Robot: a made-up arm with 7 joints. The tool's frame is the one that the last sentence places. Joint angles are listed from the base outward.
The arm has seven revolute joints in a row. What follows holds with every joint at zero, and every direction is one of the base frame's. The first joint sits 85 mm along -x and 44 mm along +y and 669 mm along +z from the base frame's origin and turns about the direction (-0.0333, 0.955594, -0.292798). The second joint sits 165 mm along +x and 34 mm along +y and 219 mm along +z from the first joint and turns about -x. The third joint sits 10 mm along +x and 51 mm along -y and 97 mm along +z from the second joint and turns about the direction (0.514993, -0.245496, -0.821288). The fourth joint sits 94 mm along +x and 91 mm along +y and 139 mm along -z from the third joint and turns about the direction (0.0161, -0.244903, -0.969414). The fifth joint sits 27 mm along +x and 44 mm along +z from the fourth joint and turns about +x. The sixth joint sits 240 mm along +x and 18 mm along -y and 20 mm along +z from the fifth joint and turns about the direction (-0.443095, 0.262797, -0.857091). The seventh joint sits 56 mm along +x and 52 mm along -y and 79 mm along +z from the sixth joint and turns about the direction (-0.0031, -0.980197, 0.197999). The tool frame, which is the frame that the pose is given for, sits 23 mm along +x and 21 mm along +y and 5 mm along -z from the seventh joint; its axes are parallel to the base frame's.
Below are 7 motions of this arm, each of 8 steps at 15 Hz.
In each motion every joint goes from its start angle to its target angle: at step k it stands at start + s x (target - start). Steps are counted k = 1, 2, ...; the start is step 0. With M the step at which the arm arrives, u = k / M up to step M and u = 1 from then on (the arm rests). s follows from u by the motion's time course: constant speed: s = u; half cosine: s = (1 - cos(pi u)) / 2; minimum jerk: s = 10 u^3 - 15 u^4 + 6 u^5.
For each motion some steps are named. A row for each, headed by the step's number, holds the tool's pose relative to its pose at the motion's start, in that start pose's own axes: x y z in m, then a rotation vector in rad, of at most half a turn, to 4 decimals.
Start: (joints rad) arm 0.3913 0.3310 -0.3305 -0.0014 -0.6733 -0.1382 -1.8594
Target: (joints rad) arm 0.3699 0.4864 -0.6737 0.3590 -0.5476 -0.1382 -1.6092
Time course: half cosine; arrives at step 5
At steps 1, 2, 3, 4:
1: 0.0030 0.0020 -0.0029 0.0081 -0.0184 -0.0135
2: 0.0107 0.0058 -0.0111 0.0292 -0.0695 -0.0492
3: 0.0195 0.0078 -0.0221 0.0544 -0.1388 -0.0940
4: 0.0257 0.0074 -0.0317 0.0735 -0.2000 -0.1307

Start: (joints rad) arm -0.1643 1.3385 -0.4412 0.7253 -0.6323 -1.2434 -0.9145
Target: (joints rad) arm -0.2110 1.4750 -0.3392 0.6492 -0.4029 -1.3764 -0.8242
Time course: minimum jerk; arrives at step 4
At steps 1, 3, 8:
1: -0.0030 -0.0024 -0.0007 0.0036 -0.0262 0.0153
3: -0.0276 -0.0201 -0.0065 0.0248 -0.2334 0.1275
8: -0.0310 -0.0224 -0.0073 0.0267 -0.2613 0.1415

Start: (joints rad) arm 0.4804 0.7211 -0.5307 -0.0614 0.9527 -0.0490 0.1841
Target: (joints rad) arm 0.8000 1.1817 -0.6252 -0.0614 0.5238 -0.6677 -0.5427
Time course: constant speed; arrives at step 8
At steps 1, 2, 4, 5, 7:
1: 0.0070 -0.0069 -0.0260 -0.0526 0.1374 0.0284
2: 0.0122 -0.0139 -0.0533 -0.1056 0.2813 0.0562
4: 0.0165 -0.0286 -0.1107 -0.2133 0.5873 0.1098
5: 0.0154 -0.0364 -0.1404 -0.2681 0.7484 0.1358
7: 0.0058 -0.0534 -0.2001 -0.3800 1.0845 0.1868

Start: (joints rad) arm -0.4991 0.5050 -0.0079 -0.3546 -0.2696 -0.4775 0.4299
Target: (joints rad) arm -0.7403 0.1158 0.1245 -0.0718 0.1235 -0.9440 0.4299
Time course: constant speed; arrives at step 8
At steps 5, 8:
5: -0.0886 -0.0786 0.1681 0.2911 -0.6221 -0.1279
8: -0.1720 -0.1068 0.2366 0.4264 -1.0409 -0.1368

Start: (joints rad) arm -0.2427 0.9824 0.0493 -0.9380 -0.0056 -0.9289 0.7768
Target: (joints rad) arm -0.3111 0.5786 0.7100 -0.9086 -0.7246 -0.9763 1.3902
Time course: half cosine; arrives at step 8
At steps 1, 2, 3, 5, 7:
1: 0.0086 0.0022 0.0134 -0.0263 -0.0329 0.0266
2: 0.0301 0.0096 0.0525 -0.1014 -0.1253 0.1005
3: 0.0539 0.0239 0.1129 -0.2142 -0.2597 0.2057
5: 0.0696 0.0673 0.2560 -0.4829 -0.5522 0.4249
7: 0.0480 0.1008 0.3499 -0.6745 -0.7343 0.5512

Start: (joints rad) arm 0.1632 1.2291 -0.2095 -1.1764 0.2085 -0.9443 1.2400
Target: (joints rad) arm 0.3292 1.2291 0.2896 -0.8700 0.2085 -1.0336 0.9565
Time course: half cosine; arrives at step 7
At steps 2, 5, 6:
2: 0.0386 -0.0122 0.0348 -0.0564 -0.0292 0.0490
5: 0.1374 -0.0301 0.1681 -0.2640 -0.1373 0.1741
6: 0.1522 -0.0297 0.2002 -0.3140 -0.1636 0.1938

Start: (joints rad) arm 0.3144 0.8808 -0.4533 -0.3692 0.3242 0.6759 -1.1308
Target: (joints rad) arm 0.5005 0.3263 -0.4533 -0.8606 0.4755 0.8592 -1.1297
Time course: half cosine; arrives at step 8
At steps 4, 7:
4: -0.0443 0.0925 -0.0264 -0.2536 0.0670 0.2722
7: -0.1102 0.1423 -0.0635 -0.4879 0.0894 0.5085

